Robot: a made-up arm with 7 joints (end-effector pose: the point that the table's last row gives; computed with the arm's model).
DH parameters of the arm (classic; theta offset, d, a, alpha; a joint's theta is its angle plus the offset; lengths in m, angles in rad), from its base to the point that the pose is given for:
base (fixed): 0 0.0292 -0.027 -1.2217
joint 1: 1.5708 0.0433 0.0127 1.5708
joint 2: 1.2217 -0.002 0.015 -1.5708
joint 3: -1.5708 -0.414 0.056 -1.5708
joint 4: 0 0.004 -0.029 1.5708
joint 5: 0 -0.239 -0.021 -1.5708
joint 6: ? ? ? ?
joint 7: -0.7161 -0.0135 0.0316 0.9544
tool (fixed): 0.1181 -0.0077 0 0
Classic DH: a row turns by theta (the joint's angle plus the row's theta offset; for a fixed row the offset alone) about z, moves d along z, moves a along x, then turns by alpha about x.
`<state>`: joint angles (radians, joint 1 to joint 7).
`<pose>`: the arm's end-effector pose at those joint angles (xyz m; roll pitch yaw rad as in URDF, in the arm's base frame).
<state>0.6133 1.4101 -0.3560 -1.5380 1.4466 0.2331 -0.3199</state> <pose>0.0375 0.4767 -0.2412 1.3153 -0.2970 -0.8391</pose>
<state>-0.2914 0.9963 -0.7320 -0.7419 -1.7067 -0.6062 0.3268</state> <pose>0.2594 0.4879 -0.3413 0.8384 0.1915 -3.0780</pose>
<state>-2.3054 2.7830 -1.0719 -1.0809 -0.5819 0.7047 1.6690</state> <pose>-0.3434 0.5639 0.1480 -1.4651 -1.0682 -1.4813</pose>
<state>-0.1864 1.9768 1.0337 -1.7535 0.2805 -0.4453 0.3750</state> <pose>0.0780 0.2818 0.4483 -2.6925 1.0544 -1.9599</pose>
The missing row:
joint 6: 0 -0.014 -0.002 1.5708
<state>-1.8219 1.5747 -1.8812 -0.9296 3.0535 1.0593 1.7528</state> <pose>0.4038 0.4638 0.2097 -0.0345 0.6144 1.3540</pose>
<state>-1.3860 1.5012 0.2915 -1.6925 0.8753 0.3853 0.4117</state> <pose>0.1103 0.3213 0.4536 -2.5105 0.0111 -2.5942</pose>
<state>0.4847 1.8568 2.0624 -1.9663 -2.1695 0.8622 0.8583</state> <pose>-0.0590 0.2644 0.4446 -1.0203 -0.7438 -0.3284</pose>
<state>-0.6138 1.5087 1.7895 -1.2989 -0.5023 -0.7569 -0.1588</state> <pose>-0.0796 0.5855 0.2626 -1.7169 -0.2362 -0.4198</pose>
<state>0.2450 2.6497 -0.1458 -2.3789 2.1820 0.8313 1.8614</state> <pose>0.2348 0.2290 0.1672 1.1994 -0.0858 0.7199</pose>
